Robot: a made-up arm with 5 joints.
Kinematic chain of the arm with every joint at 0, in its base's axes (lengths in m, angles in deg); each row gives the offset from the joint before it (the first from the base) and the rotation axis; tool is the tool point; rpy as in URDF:
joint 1: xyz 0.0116 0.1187 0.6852 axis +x
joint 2: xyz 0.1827 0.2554 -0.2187 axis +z
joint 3: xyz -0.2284 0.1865 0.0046 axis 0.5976 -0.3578 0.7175
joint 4: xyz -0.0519 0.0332 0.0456 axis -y
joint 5: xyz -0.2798 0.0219 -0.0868 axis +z
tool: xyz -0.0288 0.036 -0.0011 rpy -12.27 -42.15 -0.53
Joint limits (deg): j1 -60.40..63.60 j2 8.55..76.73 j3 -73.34..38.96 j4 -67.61..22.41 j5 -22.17..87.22
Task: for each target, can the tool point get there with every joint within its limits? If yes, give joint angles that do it. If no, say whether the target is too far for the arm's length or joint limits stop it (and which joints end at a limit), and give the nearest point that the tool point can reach.
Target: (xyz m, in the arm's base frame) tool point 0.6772 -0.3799 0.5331
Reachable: no: joint limits stop it (at a limit: joint 2, joint 3, joint 5) | nearest point 0.0869 -0.1766 0.5951 | short by 0.627 m
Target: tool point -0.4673 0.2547 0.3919
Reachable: yes | joints -46.36 48.18 -59.02 -29.22 74.79
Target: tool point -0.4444 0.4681 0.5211
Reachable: yes | joints -22.36 23.62 -20.02 -38.68 39.09
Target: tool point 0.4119 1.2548 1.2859
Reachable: no: too far | nearest point -0.0087 0.8111 1.0513 | short by 0.655 m
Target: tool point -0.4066 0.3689 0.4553
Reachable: yes | joints -47.92 31.67 -17.64 -54.71 -6.73
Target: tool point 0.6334 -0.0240 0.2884
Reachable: no: joint limits stop it (at a limit: joint 2, joint 3, joint 5) | nearest point 0.0961 0.0241 0.4222 | short by 0.556 m
